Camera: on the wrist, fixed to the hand. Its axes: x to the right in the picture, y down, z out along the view.
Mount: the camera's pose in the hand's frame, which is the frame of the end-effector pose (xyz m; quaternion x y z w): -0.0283 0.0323 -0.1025 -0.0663 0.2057 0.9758 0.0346
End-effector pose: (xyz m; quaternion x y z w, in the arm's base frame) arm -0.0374 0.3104 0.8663 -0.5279 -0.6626 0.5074 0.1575
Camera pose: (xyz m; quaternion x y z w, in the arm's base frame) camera 0.0675 0.3356 0.8931 0.7796 -0.4909 -0.0187 0.3884
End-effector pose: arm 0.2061 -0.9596 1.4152 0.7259 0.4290 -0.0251 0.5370
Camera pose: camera 0.1657 -0.8961 1.4970 0.4133 -0.5813 0.7009 0.0030
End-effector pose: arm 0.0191 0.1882 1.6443 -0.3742 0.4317 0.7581 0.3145
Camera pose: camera 0.0384 0.0788 1.6460 -0.2315 -0.3945 -0.2848 0.8424
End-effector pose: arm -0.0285 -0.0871 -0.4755 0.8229 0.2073 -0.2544 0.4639
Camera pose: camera -0.0089 -0.0166 -0.3918 0.2523 -0.6835 0.6268 0.2762
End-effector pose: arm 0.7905 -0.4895 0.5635 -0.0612 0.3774 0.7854 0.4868
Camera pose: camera 0.7512 -0.5845 0.5213 -0.1723 -0.1208 -0.5146 0.8312
